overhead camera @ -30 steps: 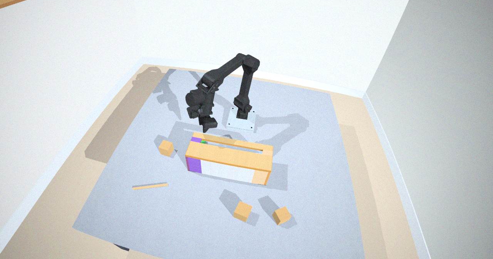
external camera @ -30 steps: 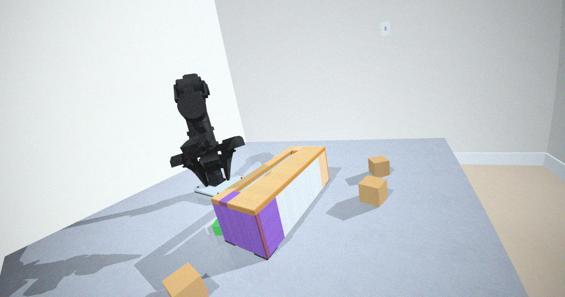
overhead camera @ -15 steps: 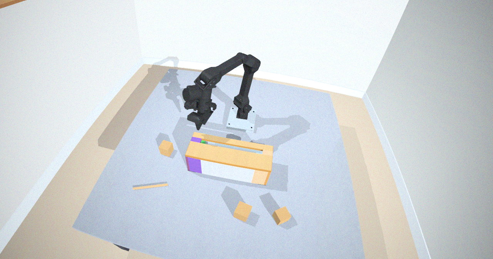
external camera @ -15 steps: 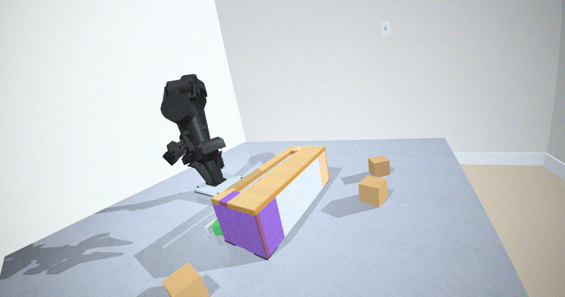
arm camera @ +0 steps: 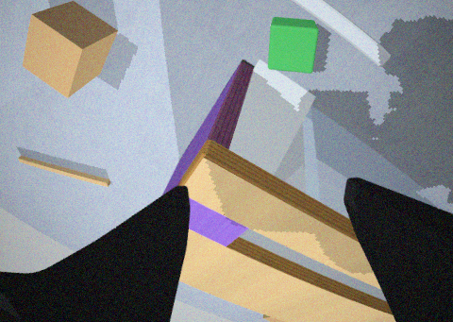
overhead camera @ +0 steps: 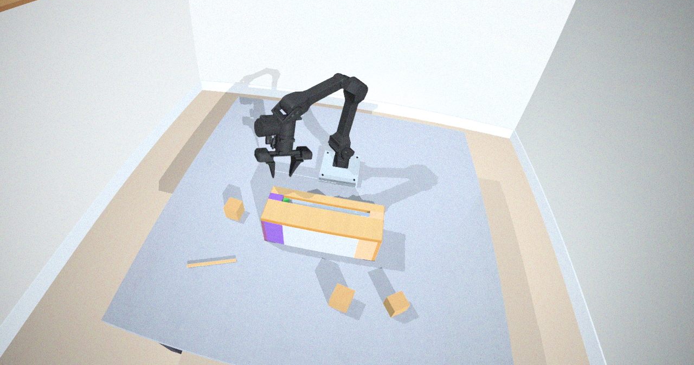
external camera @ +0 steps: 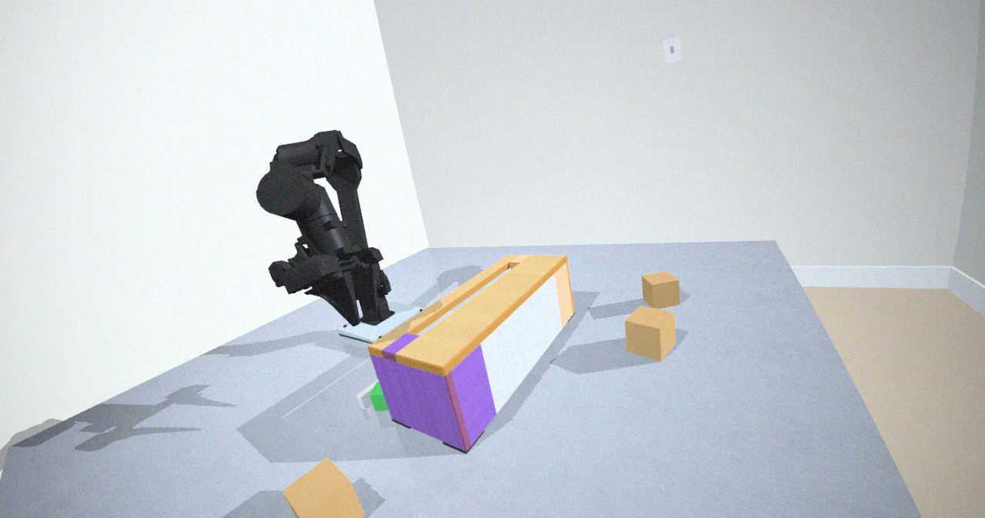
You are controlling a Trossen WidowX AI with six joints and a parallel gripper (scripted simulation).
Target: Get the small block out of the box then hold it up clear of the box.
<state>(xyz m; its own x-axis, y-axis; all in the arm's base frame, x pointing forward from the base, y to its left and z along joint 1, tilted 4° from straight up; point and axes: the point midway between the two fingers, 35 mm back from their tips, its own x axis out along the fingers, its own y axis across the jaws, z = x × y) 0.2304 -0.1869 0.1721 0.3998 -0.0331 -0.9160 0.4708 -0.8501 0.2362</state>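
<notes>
Right now the green block is 20 mm behind my gripper tip and 140 mm below it. Round my gripper tip: tan stick: 300 mm ahead, 180 mm to the right, 150 mm below.
</notes>
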